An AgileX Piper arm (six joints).
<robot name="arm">
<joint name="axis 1" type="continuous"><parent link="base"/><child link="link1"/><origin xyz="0 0 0.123" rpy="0 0 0"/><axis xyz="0 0 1"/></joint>
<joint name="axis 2" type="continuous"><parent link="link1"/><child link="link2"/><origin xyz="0 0 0" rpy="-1.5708 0 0"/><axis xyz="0 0 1"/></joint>
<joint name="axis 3" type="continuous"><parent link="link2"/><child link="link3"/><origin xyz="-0.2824 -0.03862 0" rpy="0 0 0"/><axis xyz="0 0 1"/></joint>
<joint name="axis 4" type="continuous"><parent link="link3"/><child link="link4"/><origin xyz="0.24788 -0.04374 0" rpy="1.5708 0 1.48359"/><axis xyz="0 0 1"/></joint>
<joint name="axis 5" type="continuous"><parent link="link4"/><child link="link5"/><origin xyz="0 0 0" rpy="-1.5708 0 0"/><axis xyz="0 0 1"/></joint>
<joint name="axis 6" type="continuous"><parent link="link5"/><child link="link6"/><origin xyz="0 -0.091 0" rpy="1.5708 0 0"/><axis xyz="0 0 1"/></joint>
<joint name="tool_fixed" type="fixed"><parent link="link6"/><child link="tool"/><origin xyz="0 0 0" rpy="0 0 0"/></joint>
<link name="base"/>
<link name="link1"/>
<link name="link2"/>
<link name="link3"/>
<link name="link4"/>
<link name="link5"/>
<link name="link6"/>
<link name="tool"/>
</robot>
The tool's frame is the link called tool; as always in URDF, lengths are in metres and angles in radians. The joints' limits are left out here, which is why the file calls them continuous.
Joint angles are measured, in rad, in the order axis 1, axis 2, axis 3, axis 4, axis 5, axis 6. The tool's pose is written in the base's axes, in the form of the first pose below.
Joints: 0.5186 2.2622 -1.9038 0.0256 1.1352 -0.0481
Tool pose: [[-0.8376 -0.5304 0.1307 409.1], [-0.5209 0.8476 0.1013 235.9], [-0.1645 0.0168 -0.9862 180.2], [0 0 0 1]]
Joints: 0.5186 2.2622 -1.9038 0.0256 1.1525 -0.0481
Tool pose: [[-0.8397 -0.5305 0.1158 407.7], [-0.5226 0.8475 0.0930 235.1], [-0.1475 0.0176 -0.9889 179.9], [0 0 0 1]]
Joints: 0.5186 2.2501 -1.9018 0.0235 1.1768 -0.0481
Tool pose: [[-0.8407 -0.5313 0.1044 405.0], [-0.5248 0.8470 0.0846 233.4], [-0.1333 0.0163 -0.9909 184.8], [0 0 0 1]]
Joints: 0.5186 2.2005 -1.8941 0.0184 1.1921 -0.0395
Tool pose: [[-0.8407 -0.5257 0.1295 400.1], [-0.5175 0.8506 0.0936 230.1], [-0.1594 0.0117 -0.9872 205.6], [0 0 0 1]]
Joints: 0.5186 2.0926 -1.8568 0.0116 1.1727 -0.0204
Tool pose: [[-0.8336 -0.5112 0.2092 388.6], [-0.4940 0.8594 0.1317 222.9], [-0.2471 0.0064 -0.9690 245.0], [0 0 0 1]]
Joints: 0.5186 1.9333 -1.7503 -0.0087 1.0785 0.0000
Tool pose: [[-0.7991 -0.4964 0.3392 367.8], [-0.4608 0.8681 0.1848 209.1], [-0.3862 -0.0087 -0.9224 287.3], [0 0 0 1]]
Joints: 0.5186 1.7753 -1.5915 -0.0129 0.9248 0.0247
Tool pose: [[-0.7489 -0.4784 0.4586 343.0], [-0.4079 0.8782 0.2499 194.7], [-0.5223 0.0001 -0.8528 311.8], [0 0 0 1]]
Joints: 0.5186 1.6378 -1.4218 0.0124 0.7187 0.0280
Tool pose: [[-0.6693 -0.4757 0.5708 320.3], [-0.3390 0.8791 0.3352 183.6], [-0.6612 0.0308 -0.7496 323.6], [0 0 0 1]]
